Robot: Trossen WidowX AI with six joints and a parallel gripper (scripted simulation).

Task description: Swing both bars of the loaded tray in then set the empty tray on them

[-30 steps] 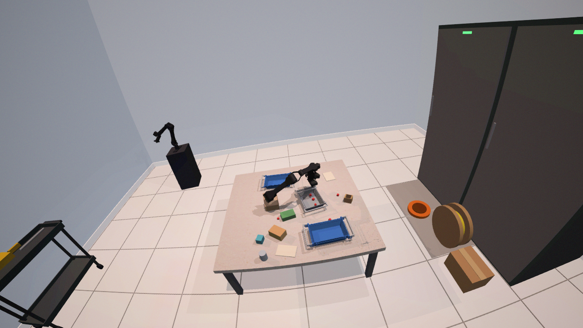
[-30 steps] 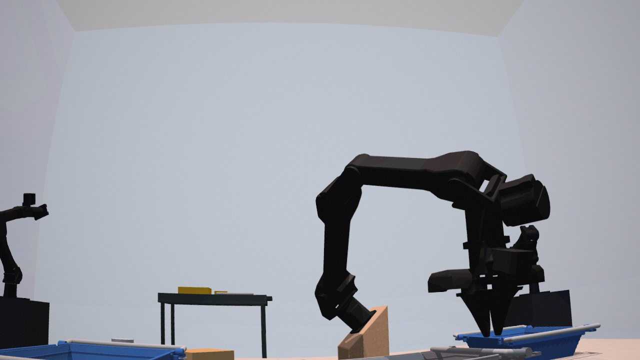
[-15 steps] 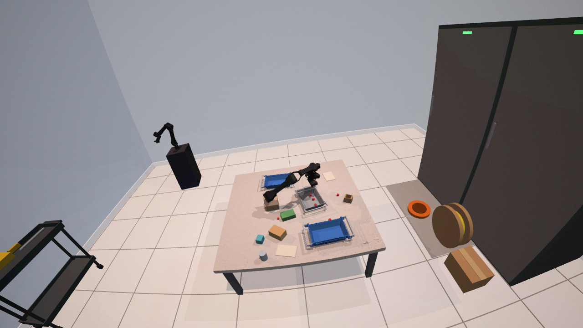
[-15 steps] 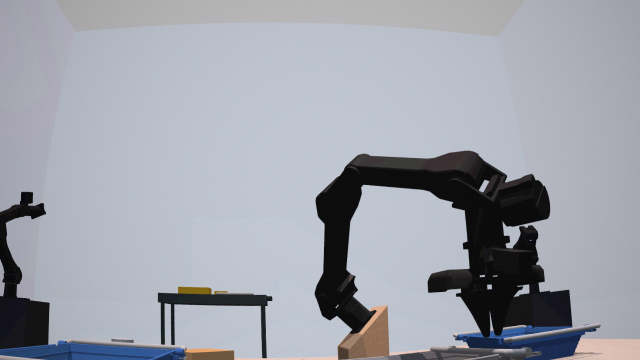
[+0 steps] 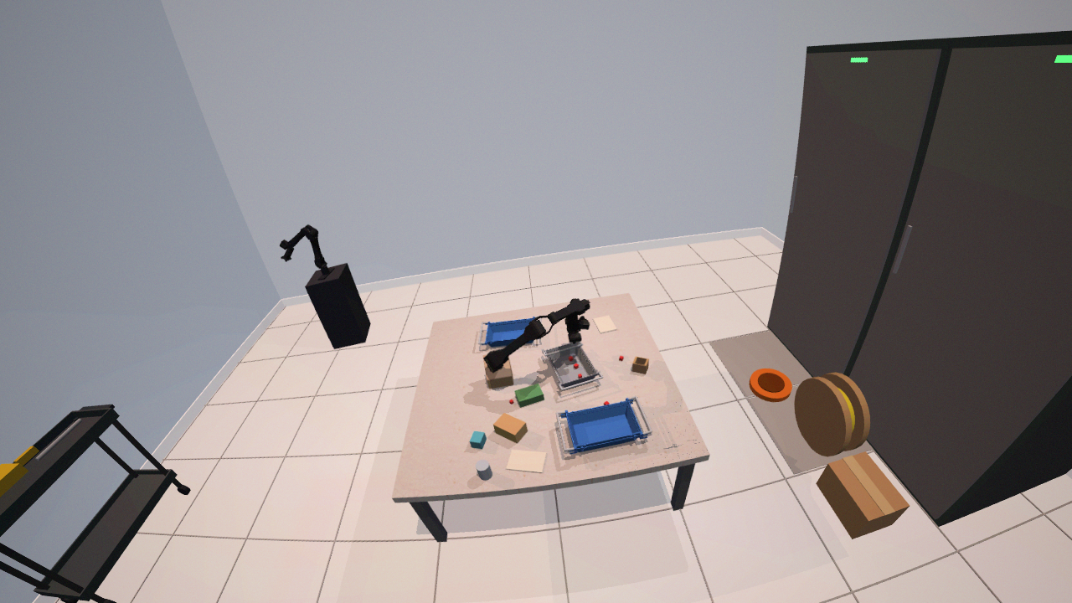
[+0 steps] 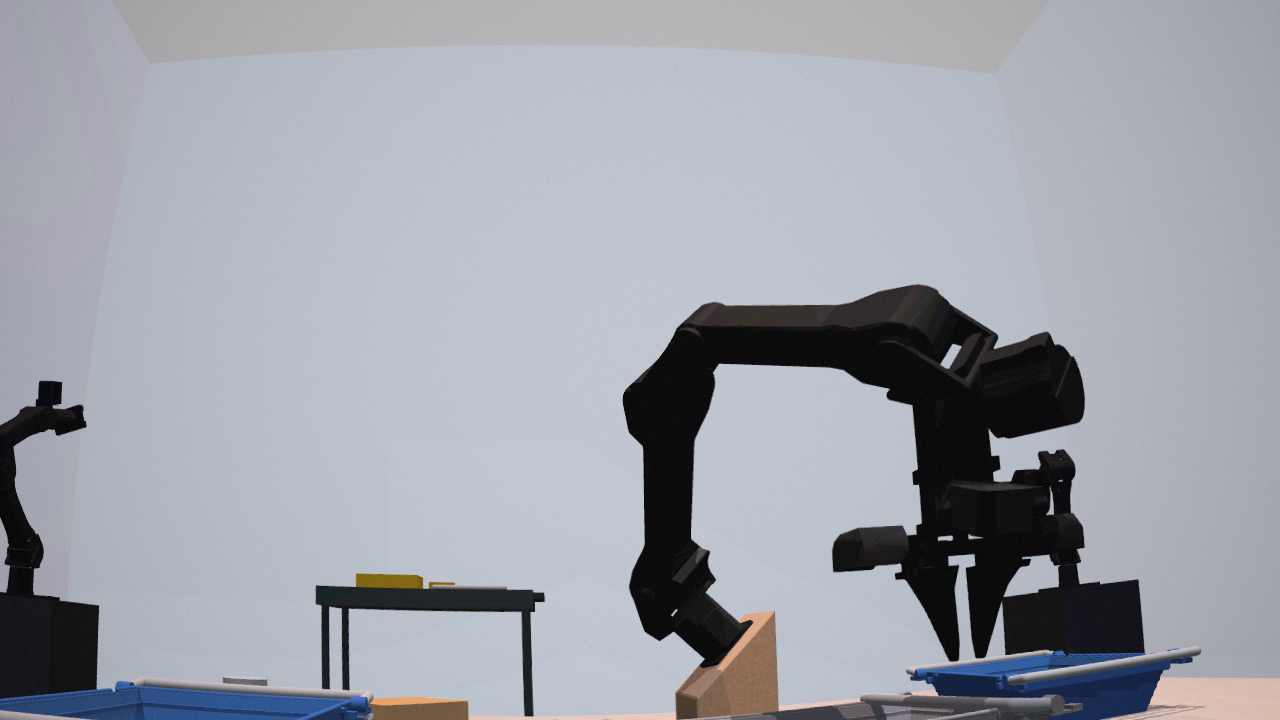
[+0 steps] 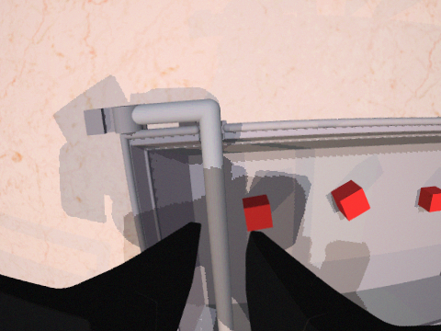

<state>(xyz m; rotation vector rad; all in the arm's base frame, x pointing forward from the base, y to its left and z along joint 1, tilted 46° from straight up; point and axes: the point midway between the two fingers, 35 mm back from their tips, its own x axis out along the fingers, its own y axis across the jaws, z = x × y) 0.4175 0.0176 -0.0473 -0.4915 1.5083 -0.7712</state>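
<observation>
Now: gripper tip 300 mm past the tray, 290 mm to the right of it and 50 mm above it. The rest, counted from my gripper tip: teal cube (560 mm behind, 430 mm to the right, 70 mm below); then grey cylinder (600 mm to the right, 550 mm behind, 60 mm below); then green block (290 mm behind, 220 mm to the right, 70 mm below).
</observation>
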